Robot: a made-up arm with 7 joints.
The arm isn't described. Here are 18 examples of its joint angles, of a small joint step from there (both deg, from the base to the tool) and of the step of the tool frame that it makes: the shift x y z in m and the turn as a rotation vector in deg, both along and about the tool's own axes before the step.
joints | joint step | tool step
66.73 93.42 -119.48 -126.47 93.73 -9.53 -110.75 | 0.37 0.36 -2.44 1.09 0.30 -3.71 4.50 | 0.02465 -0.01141 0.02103 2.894 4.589 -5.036
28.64 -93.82 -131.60 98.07 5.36 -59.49 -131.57 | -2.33 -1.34 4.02 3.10 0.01 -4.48 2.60 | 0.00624 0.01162 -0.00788 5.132 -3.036 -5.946
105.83 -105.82 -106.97 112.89 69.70 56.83 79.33 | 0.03 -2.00 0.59 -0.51 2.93 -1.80 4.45 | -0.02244 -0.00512 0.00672 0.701 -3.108 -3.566
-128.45 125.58 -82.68 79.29 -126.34 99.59 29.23 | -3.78 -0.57 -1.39 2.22 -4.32 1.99 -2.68 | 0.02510 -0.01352 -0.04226 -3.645 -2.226 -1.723
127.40 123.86 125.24 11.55 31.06 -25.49 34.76 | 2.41 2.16 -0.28 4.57 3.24 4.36 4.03 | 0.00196 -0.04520 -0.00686 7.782 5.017 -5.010
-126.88 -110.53 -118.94 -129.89 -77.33 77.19 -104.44 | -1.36 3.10 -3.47 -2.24 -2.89 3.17 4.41 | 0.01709 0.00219 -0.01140 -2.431 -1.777 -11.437
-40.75 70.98 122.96 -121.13 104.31 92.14 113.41 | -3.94 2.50 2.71 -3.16 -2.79 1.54 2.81 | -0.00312 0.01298 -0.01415 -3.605 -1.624 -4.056
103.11 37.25 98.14 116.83 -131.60 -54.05 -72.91 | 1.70 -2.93 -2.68 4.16 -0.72 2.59 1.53 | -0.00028 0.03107 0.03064 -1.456 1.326 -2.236
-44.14 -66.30 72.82 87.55 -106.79 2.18 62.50 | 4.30 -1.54 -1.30 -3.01 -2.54 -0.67 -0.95 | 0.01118 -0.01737 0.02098 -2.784 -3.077 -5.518
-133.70 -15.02 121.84 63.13 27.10 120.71 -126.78 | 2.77 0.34 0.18 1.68 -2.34 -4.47 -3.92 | -0.00186 -0.02009 0.03823 3.050 4.185 2.802
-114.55 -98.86 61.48 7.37 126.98 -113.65 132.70 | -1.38 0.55 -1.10 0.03 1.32 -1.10 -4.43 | -0.00376 -0.00125 -0.00455 -0.118 -1.077 3.707
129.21 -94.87 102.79 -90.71 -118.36 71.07 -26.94 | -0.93 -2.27 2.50 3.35 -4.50 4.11 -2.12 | 0.02607 -0.00143 -0.02431 0.958 3.399 -3.918
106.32 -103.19 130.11 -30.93 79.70 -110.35 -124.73 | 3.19 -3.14 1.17 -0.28 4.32 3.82 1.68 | 0.01414 0.00730 0.00178 2.564 -3.658 -5.565
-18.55 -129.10 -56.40 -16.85 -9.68 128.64 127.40 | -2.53 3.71 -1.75 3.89 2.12 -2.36 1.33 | -0.03510 -0.01192 0.00148 -3.076 4.023 0.316
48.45 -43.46 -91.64 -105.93 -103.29 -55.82 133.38 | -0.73 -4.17 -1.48 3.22 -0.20 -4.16 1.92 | 0.00745 -0.03130 0.01356 5.387 1.190 -3.255
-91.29 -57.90 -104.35 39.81 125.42 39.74 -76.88 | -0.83 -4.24 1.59 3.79 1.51 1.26 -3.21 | 0.02791 -0.01712 0.00932 -0.595 -0.099 -2.166
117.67 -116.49 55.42 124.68 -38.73 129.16 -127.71 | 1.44 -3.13 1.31 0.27 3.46 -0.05 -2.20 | 0.00882 -0.02921 -0.00875 4.505 -1.333 6.301
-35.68 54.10 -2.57 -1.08 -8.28 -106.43 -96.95 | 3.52 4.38 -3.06 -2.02 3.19 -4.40 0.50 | -0.01929 0.05142 -0.01711 -0.477 2.189 -4.311
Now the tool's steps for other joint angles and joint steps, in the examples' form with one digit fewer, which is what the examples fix.
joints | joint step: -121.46 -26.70 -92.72 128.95 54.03 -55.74 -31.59 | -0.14 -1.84 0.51 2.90 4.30 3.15 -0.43
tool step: -0.0361 0.0059 0.0032 3.27 -1.15 -4.14
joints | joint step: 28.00 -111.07 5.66 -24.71 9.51 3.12 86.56 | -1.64 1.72 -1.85 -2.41 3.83 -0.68 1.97
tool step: 0.0013 -0.0303 0.0282 4.32 -1.50 -1.12
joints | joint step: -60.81 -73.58 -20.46 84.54 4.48 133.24 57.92 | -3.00 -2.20 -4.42 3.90 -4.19 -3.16 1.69
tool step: 0.0110 0.0168 0.0195 0.67 -2.19 -5.81
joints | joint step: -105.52 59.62 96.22 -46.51 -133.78 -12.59 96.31 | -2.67 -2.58 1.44 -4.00 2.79 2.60 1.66
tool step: 0.0445 -0.0282 -0.0065 0.75 5.92 -2.17
